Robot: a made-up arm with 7 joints.
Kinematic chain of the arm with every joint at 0, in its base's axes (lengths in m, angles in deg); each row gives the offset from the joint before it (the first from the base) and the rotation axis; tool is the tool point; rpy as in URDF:
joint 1: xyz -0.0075 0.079 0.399 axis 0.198 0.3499 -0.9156
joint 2: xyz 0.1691 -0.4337 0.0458 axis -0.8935 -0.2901 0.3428
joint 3: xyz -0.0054 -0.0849 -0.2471 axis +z
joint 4: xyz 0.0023 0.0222 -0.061 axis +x
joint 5: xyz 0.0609 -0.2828 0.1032 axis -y
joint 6: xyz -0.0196 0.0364 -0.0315 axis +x
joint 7: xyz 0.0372 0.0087 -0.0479 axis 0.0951 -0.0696 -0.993
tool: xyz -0.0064 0.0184 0.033 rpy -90 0 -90
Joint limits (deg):
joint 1: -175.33..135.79
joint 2: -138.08..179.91
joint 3: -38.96..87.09
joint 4: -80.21..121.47
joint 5: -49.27..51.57
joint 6: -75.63..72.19
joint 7: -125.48..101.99
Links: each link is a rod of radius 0.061 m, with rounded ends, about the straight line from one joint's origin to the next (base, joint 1, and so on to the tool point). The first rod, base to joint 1, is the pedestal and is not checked.
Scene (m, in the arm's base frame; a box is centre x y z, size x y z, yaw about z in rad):
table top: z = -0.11
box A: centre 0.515 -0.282 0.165 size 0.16 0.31 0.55 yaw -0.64
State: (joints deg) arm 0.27 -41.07 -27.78 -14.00 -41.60 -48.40 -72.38
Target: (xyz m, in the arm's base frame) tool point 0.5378 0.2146 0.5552
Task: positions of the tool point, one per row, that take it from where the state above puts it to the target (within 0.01 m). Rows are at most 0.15 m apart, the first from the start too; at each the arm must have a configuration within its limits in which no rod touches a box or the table.
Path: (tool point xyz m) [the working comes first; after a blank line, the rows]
Joints at the target: -98.64 -43.31 -2.25 -30.84 -37.35 -46.23 -72.33
Straight joint move there: touches box A.

1: 0.0686 -0.3907 0.1112
2: 0.1456 -0.2982 0.0752
3: 0.1986 -0.1748 0.0648
4: 0.2142 -0.0359 0.0837
5: 0.1874 0.0989 0.1316
6: 0.1228 0.2108 0.2045
7: 0.2006 0.1526 0.1567
8: 0.2974 0.1058 0.1504
9: 0.3973 0.0806 0.1856
10: 0.4836 0.0819 0.2565
11: 0.5414 0.1089 0.3515
12: 0.5604 0.1562 0.4564
13: 0.5378 0.2146 0.5552

